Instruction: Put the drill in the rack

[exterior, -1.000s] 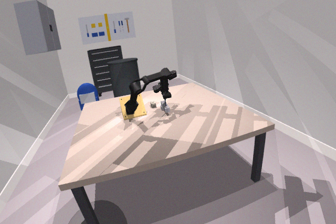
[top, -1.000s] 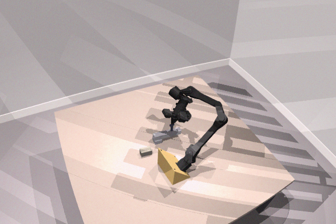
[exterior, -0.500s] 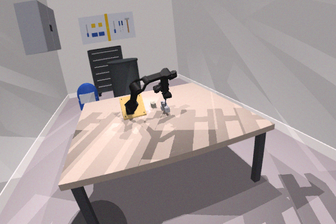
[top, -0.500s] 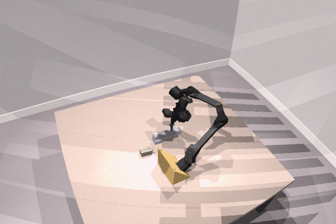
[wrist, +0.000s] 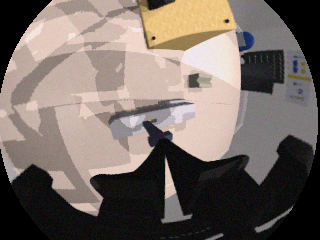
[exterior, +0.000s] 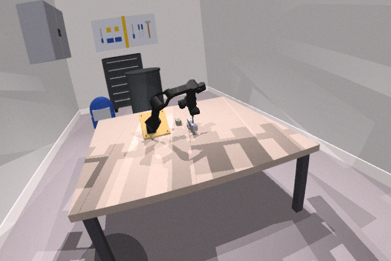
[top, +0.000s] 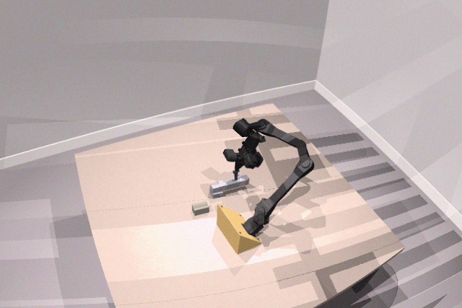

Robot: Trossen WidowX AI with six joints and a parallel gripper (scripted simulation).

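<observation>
The blue key lies 30 mm below my gripper tip. The rest, counted from my gripper tip: light grey fixture block 30 mm to the left, 90 mm below; then rack 70 mm behind, 200 mm to the left, 110 mm below; then drill 50 mm to the left, 80 mm below.
</observation>
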